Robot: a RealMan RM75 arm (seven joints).
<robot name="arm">
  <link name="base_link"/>
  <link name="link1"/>
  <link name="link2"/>
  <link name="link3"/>
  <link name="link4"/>
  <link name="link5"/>
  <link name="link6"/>
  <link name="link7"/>
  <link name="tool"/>
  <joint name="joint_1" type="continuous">
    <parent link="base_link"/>
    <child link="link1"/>
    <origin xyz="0 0 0.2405" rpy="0 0 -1.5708"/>
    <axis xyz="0 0 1"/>
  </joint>
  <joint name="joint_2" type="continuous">
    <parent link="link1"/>
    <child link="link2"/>
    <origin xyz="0 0 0" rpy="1.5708 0 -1.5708"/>
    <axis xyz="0 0 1"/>
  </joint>
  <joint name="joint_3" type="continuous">
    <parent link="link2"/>
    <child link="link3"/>
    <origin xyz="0 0.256 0" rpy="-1.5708 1.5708 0"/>
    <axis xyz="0 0 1"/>
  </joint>
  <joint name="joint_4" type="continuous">
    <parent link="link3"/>
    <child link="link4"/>
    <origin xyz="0 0 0" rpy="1.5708 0 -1.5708"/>
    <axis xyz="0 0 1"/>
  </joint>
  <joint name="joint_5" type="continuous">
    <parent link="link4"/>
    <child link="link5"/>
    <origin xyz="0 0.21 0" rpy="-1.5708 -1.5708 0"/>
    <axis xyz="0 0 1"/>
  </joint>
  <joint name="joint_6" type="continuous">
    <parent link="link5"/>
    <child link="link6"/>
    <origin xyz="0 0 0" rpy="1.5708 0 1.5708"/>
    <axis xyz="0 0 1"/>
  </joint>
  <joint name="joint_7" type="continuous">
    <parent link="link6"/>
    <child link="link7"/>
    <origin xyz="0 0.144 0" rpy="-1.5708 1.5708 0"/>
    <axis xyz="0 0 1"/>
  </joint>
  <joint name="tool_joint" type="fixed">
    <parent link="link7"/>
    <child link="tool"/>
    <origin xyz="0 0 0" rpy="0 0 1.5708"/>
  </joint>
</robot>
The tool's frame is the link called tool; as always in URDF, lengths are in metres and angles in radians. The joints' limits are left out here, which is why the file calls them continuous.
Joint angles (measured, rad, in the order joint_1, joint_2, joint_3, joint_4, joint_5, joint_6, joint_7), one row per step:
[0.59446 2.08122 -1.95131 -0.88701 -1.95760 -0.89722 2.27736]
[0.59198 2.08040 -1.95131 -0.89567 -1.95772 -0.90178 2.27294]
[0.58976 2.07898 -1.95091 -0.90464 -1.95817 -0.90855 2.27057]
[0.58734 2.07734 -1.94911 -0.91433 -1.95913 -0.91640 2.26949]
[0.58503 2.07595 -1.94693 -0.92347 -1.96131 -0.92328 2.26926]
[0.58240 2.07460 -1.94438 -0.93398 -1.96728 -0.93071 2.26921]
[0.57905 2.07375 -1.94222 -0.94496 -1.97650 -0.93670 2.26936]
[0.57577 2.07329 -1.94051 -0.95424 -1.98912 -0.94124 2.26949]
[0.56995 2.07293 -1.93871 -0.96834 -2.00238 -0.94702 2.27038]
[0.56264 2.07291 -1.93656 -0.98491 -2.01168 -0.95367 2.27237]
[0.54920 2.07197 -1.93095 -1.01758 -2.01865 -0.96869 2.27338]
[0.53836 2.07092 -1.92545 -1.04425 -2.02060 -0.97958 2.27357]
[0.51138 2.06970 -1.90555 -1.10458 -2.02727 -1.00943 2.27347]
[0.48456 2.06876 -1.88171 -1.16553 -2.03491 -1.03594 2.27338]
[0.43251 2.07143 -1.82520 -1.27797 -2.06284 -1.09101 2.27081]
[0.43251 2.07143 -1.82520 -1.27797 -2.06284 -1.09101 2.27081]
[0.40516 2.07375 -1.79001 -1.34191 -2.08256 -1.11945 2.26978]
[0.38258 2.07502 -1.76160 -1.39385 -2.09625 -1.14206 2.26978]
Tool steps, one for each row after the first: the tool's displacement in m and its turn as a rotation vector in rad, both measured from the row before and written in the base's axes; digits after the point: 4 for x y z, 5 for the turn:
[-0.0014 -0.0005 0.0005 -0.00308 0.00287 0.00832]
[-0.0013 -0.0006 0.0007 -0.00426 0.00224 0.00651]
[-0.0013 -0.0004 0.0010 -0.00383 0.00259 0.00510]
[-0.0012 -0.0002 0.0010 -0.00261 0.00186 0.00458]
[-0.0011 -0.0002 0.0012 -0.00225 -0.00049 0.00703]
[-0.0008 -0.0002 0.0011 -0.00090 -0.00251 0.00862]
[-0.0001 -0.0001 0.0009 0.00011 -0.00597 0.00952]
[-0.0006 -0.0005 0.0011 0.00011 -0.00405 0.01023]
[-0.0014 -0.0009 0.0011 -0.00032 0.00084 0.00722]
[-0.0039 -0.0017 0.0025 -0.00233 0.01000 0.01120]
[-0.0035 -0.0011 0.0024 -0.00002 0.01142 0.00785]
[-0.0070 -0.0023 0.0066 0.00158 0.02548 0.01341]
[-0.0069 -0.0010 0.0080 0.01005 0.02549 0.01380]
[-0.0096 -0.0008 0.0177 0.02982 0.03432 0.02578]
[0.0000 0.0000 0.0000 0.00000 0.00000 0.00000]
[-0.0048 0.0008 0.0116 0.02682 0.01381 0.01621]
[-0.0032 0.0004 0.0101 0.02369 0.01018 0.01094]

